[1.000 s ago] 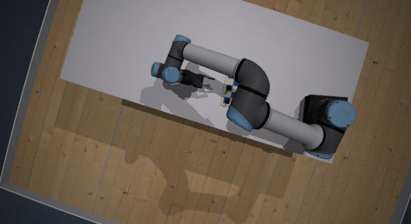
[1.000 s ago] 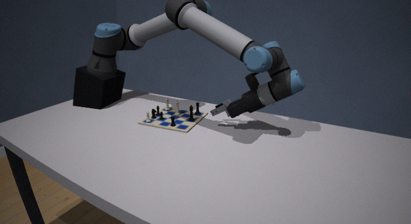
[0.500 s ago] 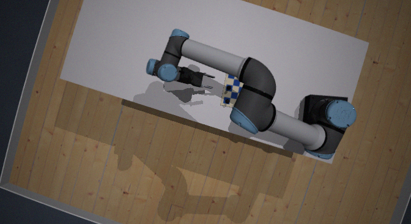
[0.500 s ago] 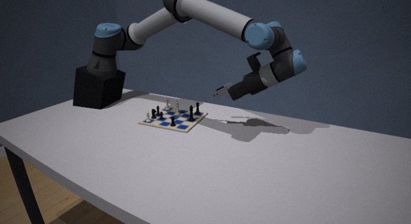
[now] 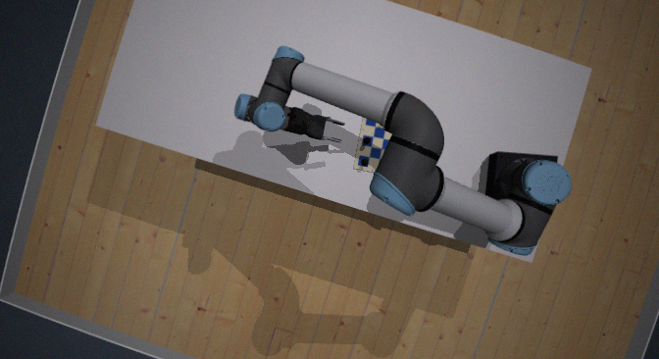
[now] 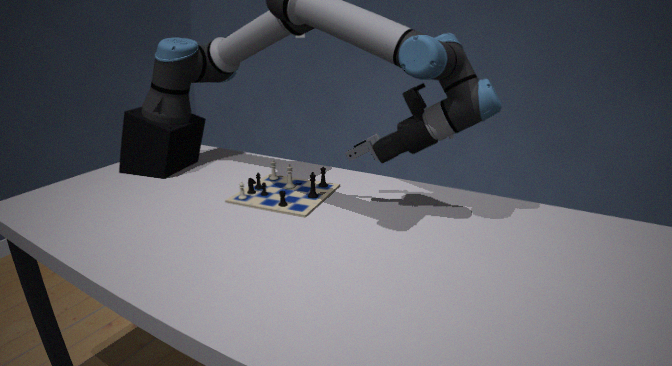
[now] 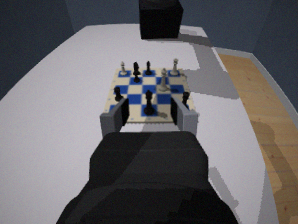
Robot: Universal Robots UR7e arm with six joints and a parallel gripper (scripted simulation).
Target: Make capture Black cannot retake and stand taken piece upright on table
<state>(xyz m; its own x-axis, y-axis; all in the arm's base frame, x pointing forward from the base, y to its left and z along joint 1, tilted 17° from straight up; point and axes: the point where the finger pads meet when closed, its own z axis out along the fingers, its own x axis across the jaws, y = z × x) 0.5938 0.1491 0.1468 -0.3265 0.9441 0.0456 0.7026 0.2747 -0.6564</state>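
Right now my hand is 140 mm past the black chess piece, 30 mm to the right of it and 100 mm above it. Round my hand: white piece (280 mm behind, 20 mm to the right, 100 mm below); then blue-and-cream chessboard (180 mm behind, 70 mm to the right, 130 mm below); then tall black piece (110 mm behind, 40 mm to the right, 100 mm below).
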